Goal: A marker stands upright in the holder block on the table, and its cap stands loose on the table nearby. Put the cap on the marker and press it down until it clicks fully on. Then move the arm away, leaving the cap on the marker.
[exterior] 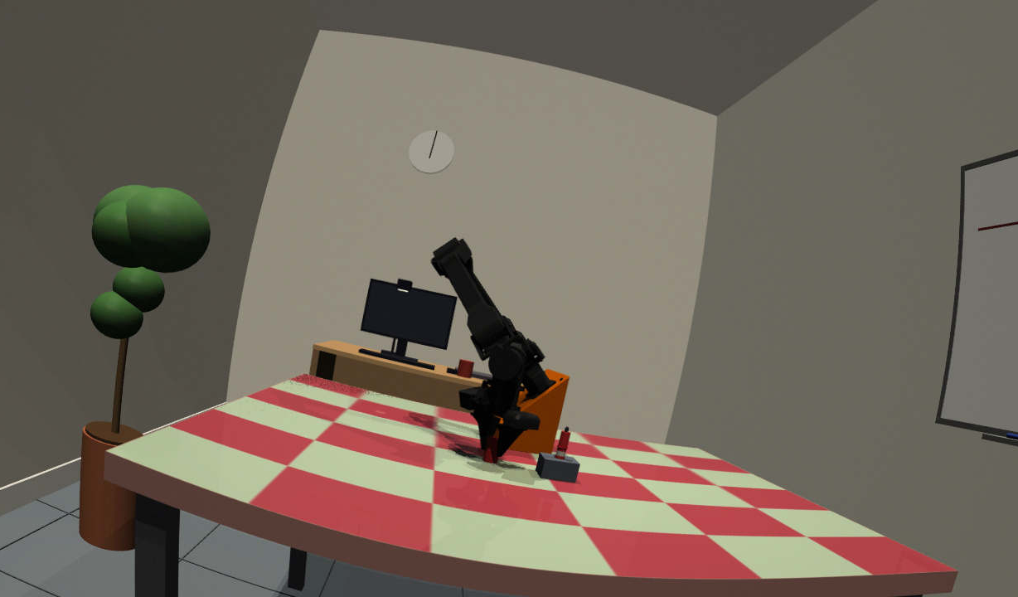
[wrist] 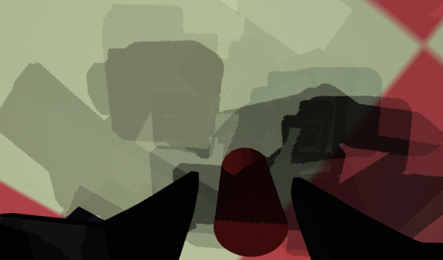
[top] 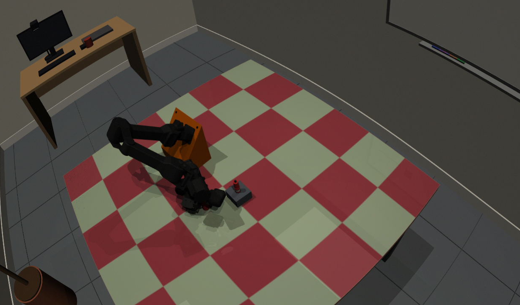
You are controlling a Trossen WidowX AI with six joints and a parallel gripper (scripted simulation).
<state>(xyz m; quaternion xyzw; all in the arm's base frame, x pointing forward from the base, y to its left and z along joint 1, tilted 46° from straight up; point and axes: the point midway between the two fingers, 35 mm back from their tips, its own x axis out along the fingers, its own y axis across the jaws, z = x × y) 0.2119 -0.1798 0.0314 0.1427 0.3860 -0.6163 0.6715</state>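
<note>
Right now the holder block is 120 mm to the left of my gripper tip and 70 mm ahead of it. The rest, counted from my gripper tip: cap: 10 mm above.
</note>
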